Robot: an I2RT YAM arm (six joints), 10 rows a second.
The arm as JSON. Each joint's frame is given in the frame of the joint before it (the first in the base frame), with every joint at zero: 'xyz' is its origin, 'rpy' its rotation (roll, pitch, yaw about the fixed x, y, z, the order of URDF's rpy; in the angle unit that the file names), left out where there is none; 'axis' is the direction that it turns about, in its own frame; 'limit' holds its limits. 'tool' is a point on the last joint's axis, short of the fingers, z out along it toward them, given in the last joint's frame.
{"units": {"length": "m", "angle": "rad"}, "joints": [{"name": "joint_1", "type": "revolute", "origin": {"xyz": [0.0, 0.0, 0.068]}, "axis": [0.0, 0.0, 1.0], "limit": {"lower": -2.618, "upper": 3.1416}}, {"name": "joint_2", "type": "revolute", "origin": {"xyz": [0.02, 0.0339, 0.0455], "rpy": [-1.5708, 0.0, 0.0]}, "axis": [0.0, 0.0, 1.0], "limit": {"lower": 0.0, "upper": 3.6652}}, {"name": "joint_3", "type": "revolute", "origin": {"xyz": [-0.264, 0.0, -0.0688], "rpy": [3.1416, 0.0, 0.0]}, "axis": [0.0, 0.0, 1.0], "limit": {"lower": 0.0, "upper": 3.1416}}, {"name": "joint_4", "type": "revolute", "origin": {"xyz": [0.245, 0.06, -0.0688]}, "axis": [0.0, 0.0, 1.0], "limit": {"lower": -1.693, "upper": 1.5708}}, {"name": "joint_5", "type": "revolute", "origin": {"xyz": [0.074, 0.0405, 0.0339], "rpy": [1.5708, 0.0, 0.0]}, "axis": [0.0, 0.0, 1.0], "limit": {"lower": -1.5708, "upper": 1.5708}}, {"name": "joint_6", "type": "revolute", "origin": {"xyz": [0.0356, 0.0, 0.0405], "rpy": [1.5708, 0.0, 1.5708]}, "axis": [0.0, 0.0, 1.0], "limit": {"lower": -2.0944, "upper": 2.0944}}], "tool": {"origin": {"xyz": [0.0, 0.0, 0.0], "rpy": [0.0, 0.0, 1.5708]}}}
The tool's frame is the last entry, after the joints.
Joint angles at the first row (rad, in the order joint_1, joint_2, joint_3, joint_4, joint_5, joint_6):
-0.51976, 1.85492, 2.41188, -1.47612, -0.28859, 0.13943
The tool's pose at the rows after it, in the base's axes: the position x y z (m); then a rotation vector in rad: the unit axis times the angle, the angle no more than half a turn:
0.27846 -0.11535 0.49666 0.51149 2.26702 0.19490
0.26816 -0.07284 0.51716 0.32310 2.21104 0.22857
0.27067 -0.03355 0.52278 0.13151 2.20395 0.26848
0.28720 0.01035 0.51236 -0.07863 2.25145 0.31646
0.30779 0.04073 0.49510 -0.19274 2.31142 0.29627
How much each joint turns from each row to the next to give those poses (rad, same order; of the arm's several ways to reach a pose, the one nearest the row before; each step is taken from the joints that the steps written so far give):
0.09346, -0.08506, 0.03892, 0.00953, 0.00038, -0.00191
0.12474, -0.06482, 0.00233, 0.03126, 0.00077, -0.01221
0.14304, -0.01602, 0.00003, 0.01907, 0.01448, -0.02900
0.16365, 0.02973, -0.01420, 0.00729, 0.02099, -0.04158
0.10416, 0.05457, -0.00909, 0.00453, 0.05647, -0.02631

